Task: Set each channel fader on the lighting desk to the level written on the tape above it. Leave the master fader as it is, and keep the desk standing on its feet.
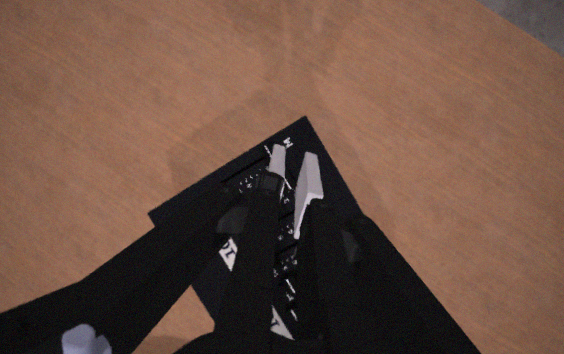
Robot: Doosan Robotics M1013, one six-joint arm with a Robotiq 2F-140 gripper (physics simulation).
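Places are measured from the arm's base along level axes (x ahead, y left, z up), in millimetres.
Pixels of known places: gripper, fingertip midpoint: (pixel 290 167).
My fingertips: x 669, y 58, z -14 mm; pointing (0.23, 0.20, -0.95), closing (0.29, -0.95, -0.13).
Behind a point stands the place of what it marks.
The black lighting desk (pixel 332 172) @(x 681, y 30, z -25 mm) lies on the table, its master end at the top centre and much of it hidden by the arm parts. The white M label (pixel 288 142) @(x 683, y 69, z -25 mm) shows; a white cap line, apparently the master fader's (pixel 267 151) @(x 670, y 77, z -12 mm), is close left of the left finger. My gripper (pixel 290 167) @(x 669, y 58, z -14 mm) is over that end, its grey fingers close together and seemingly shut on the channel 6 fader cap (pixel 288 184) @(x 658, y 53, z -12 mm), whose white line shows at the left finger. Contact is hard to see. Pieces of the tape (pixel 228 257) @(x 584, y 64, z -24 mm) with dark figures show; the channel 6 figure is hidden.
The wooden table (pixel 125 100) @(x 637, y 231, z -80 mm) surrounds the desk. Its edge runs across the upper right corner, with grey floor (pixel 535 17) beyond. Black gripper linkages cover the lower middle. A pale object (pixel 82 340) shows at the bottom left.
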